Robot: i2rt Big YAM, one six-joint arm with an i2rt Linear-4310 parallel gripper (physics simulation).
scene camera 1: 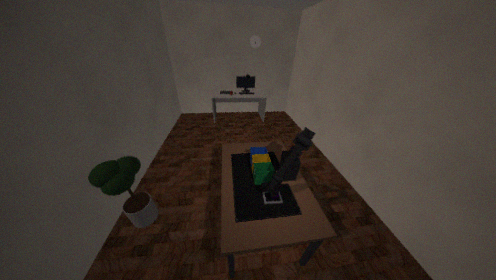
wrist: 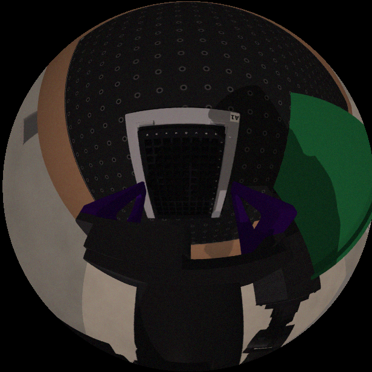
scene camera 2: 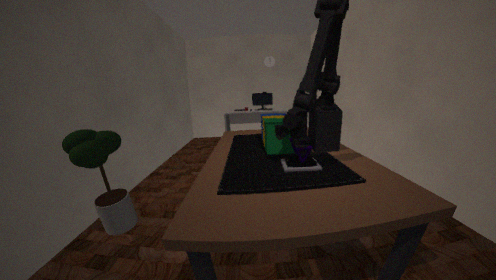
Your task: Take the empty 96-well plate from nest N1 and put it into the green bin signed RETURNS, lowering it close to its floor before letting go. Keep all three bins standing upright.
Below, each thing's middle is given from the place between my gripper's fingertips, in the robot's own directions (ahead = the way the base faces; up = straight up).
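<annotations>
The black 96-well plate (wrist: 181,163) is 2 cm below my hand and 1 cm to the left of it. I also find the pale nest (wrist: 172,115), 3 cm below my hand and 1 cm to the left of it. Then there is the green bin (scene camera 2: 273,146), which sits 5 cm ahead of my hand, 21 cm to the right of it and 6 cm above it. Going by their middles, the green bin is the farthest from my hand of the things named here.
</annotations>
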